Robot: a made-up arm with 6 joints.
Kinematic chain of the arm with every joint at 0, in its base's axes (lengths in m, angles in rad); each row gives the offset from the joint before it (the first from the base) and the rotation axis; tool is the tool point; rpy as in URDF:
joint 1: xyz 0 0 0.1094 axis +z
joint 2: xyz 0 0 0 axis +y
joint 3: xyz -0.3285 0 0.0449 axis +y
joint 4: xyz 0.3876 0 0.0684 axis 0.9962 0 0.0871
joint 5: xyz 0 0 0 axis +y
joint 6: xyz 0.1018 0 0.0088 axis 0.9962 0 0.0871
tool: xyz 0 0 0 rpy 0 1.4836 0
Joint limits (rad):
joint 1: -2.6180..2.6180
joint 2: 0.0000..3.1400
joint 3: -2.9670..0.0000
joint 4: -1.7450..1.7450
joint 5: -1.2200..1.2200
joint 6: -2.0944..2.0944
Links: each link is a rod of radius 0.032 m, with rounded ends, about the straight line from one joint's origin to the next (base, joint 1, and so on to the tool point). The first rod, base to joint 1, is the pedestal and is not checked.
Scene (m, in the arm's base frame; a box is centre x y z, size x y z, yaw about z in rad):
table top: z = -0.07
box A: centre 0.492 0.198 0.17 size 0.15 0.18 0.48 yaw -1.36
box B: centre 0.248 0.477 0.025 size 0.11 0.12 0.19 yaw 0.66
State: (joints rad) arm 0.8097 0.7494 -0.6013 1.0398 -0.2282 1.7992
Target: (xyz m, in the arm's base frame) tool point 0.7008 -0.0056 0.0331
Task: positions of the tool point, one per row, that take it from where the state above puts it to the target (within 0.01 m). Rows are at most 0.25 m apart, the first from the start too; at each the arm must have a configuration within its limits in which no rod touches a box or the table.
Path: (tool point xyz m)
1: 0.2681 0.1335 0.3989
2: 0.3100 0.0575 0.4144
3: 0.3302 -0.0319 0.4287
4: 0.3241 -0.1283 0.4418
5: 0.2893 -0.2240 0.4535
6: 0.2257 -0.3102 0.4639
7: 0.1359 -0.3779 0.4731
8: 0.2705 -0.4048 0.4241
9: 0.4178 -0.3799 0.3534
10: 0.5543 -0.2986 0.2625
11: 0.6553 -0.1679 0.1543
12: 0.7008 -0.0056 0.0331

